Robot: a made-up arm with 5 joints. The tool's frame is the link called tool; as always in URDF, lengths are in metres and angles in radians.
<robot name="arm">
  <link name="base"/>
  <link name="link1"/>
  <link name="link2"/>
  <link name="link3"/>
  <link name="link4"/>
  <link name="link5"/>
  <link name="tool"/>
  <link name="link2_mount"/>
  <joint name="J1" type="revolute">
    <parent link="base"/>
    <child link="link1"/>
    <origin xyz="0 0 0.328"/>
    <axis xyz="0 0 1"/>
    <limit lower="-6.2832" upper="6.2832" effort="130" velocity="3"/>
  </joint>
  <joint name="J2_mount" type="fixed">
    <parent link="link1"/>
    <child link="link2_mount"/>
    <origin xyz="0 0 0"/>
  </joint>
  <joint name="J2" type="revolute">
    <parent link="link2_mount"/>
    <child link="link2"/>
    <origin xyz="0 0 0"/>
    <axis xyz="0 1 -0.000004"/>
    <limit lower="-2.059" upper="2.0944" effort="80" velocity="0.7"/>
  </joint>
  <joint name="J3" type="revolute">
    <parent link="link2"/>
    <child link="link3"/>
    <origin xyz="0.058 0 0.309"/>
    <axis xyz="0 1 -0.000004"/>
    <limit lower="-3.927" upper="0.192" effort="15" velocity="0.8"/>
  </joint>
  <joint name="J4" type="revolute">
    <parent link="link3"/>
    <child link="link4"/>
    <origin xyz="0.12 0 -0.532"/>
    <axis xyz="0 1 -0.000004"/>
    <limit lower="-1.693" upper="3.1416" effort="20" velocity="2.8"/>
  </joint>
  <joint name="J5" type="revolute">
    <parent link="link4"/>
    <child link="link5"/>
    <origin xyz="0.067 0 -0.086"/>
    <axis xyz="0 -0.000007 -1"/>
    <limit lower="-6.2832" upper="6.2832" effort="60" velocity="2.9"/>
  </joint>
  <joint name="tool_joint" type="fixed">
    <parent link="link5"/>
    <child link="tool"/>
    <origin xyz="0 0 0" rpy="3.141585 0 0"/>
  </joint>
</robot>
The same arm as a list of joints. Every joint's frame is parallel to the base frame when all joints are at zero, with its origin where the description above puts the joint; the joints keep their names.
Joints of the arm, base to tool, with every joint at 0 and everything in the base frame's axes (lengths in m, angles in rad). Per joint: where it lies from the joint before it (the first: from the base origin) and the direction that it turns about. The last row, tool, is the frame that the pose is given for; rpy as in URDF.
J1: xyz 0.0000 0.0000 0.3280 axis 0 0 1
J2: xyz 0.0000 0.0000 0.0000 axis 0 1 0
J3: xyz 0.0580 0.0000 0.3090 axis 0 1 0
J4: xyz 0.1200 0.0000 -0.5320 axis 0 1 0
J5: xyz 0.0670 0.0000 -0.0860 axis 0 0 -1
tool: xyz 0.0000 0.0000 0.0000 rpy 3.1416 0.0000 0.0000
Joint limits (rad, base to tool): -6.2832..6.2832 -2.0590..2.0944 -3.9270..0.1920 -1.6930..3.1416 -6.2832..6.2832

